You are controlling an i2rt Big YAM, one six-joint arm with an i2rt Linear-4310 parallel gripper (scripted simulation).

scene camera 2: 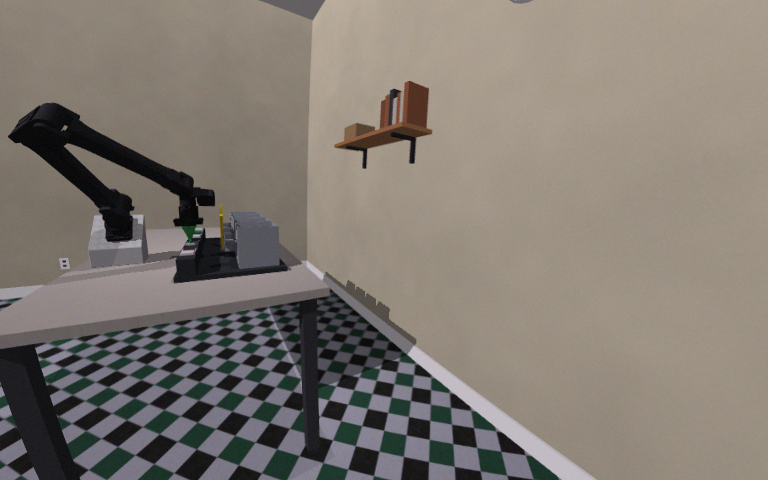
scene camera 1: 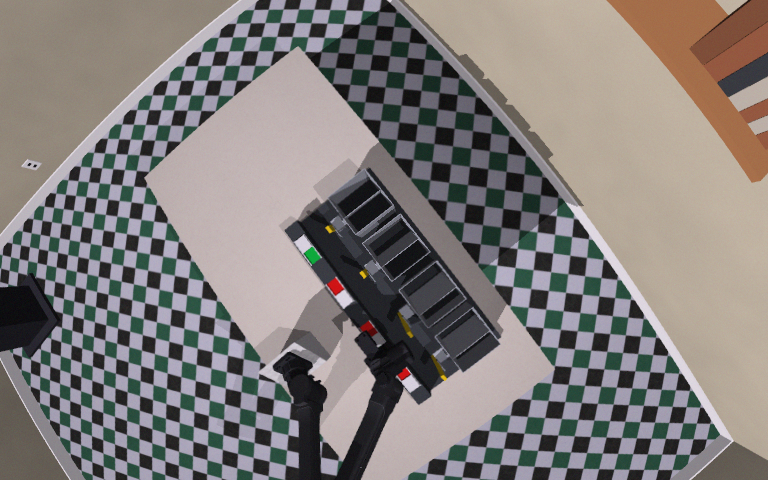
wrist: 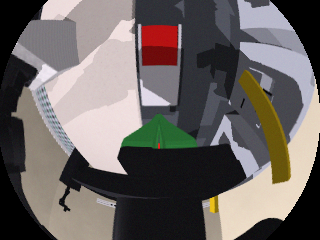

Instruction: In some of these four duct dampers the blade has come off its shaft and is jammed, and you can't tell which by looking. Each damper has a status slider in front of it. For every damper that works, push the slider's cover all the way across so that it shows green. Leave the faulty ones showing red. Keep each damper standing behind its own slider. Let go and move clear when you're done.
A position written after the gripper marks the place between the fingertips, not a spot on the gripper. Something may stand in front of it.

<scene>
In view: the gripper point(wrist: 159, 118) and a pale slider cover point(wrist: 159, 82).
</scene>
